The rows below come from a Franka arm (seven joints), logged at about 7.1 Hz.
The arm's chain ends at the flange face. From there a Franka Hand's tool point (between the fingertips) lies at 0.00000 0.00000 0.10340 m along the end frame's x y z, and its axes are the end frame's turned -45 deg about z.
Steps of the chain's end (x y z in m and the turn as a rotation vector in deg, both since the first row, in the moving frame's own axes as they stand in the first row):
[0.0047, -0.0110, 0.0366, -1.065, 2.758, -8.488]
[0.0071, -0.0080, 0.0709, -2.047, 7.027, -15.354]
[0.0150, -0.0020, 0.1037, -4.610, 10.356, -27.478]
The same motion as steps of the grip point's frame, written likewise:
[0.0136, 0.0002, 0.0365, -2.703, 1.197, -8.488]
[0.0185, 0.0099, 0.0701, -6.416, 3.521, -15.354]
[0.0235, 0.0257, 0.1017, -10.583, 4.063, -27.478]

